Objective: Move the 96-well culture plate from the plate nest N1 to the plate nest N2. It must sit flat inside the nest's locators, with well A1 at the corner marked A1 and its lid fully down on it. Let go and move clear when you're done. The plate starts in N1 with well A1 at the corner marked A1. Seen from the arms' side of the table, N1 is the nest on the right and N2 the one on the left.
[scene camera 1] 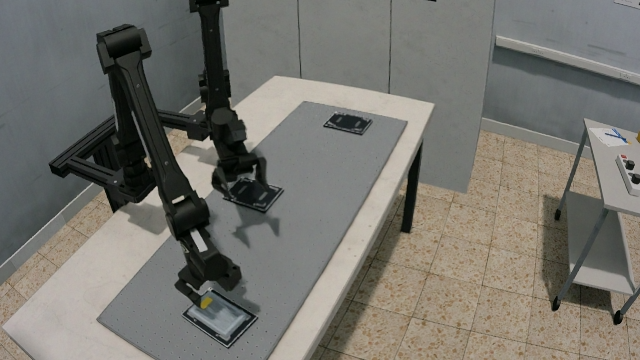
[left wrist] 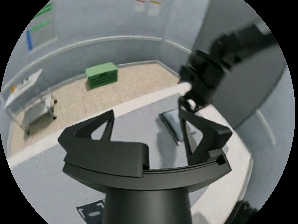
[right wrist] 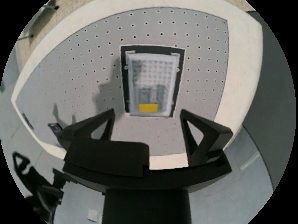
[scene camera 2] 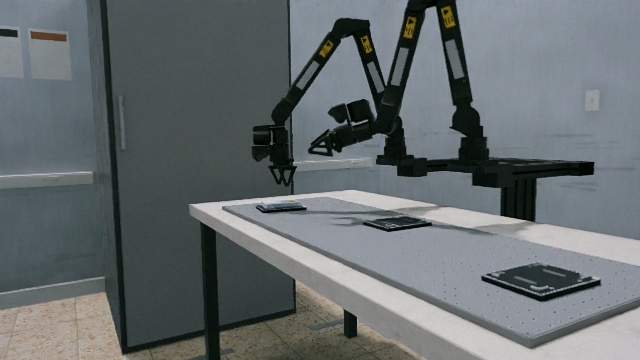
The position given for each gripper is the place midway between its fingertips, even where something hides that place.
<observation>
In view: the left gripper (scene camera 1: 247, 194), the right gripper (right wrist: 147, 112), a 96-well plate (scene camera 1: 219, 314) and a plate nest (scene camera 1: 250, 195).
The 96-well plate also shows in the right wrist view (right wrist: 151, 78). The left gripper also shows in the left wrist view (left wrist: 146, 112).
</observation>
